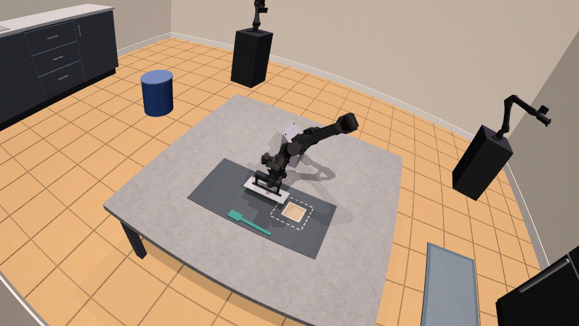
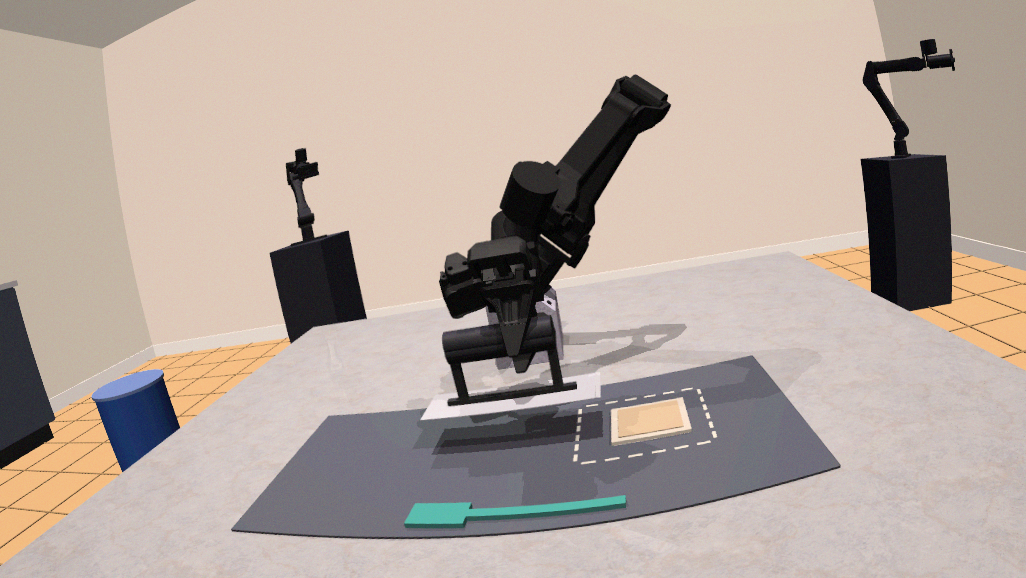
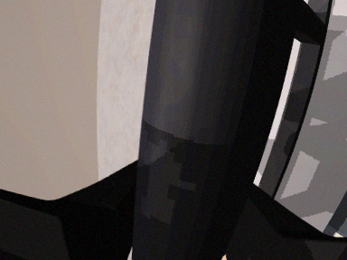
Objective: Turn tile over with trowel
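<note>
Right now my gripper tip is 120 mm above the dark mat, 10 mm to the left of it and 10 mm short of it. From my gripper tip the other things lie so: cream tile (130 mm to the left, 90 mm below, 30 mm behind); then green flat tool (150 mm ahead, 100 mm below, 20 mm to the right).
</note>
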